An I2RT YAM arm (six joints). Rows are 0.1 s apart.
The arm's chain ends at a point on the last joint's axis. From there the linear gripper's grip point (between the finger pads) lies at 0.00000 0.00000 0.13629 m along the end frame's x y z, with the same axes.
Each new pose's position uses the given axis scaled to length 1; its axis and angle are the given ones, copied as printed.
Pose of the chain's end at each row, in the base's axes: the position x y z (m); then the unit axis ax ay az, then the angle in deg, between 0 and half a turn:
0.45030 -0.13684 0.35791 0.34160 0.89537 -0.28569 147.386
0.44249 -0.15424 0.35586 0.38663 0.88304 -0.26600 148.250
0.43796 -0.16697 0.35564 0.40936 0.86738 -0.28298 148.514
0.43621 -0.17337 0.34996 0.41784 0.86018 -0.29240 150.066
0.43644 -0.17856 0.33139 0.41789 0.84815 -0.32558 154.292
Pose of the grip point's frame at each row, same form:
0.49157 -0.22616 0.26360 0.34160 0.89537 -0.28569 147.386
0.47988 -0.24120 0.25781 0.38663 0.88304 -0.26600 148.250
0.47045 -0.25809 0.25964 0.40936 0.86738 -0.28298 148.514
0.46363 -0.26577 0.25360 0.41784 0.86018 -0.29240 150.066
0.45133 -0.27481 0.23605 0.41789 0.84815 -0.32558 154.292

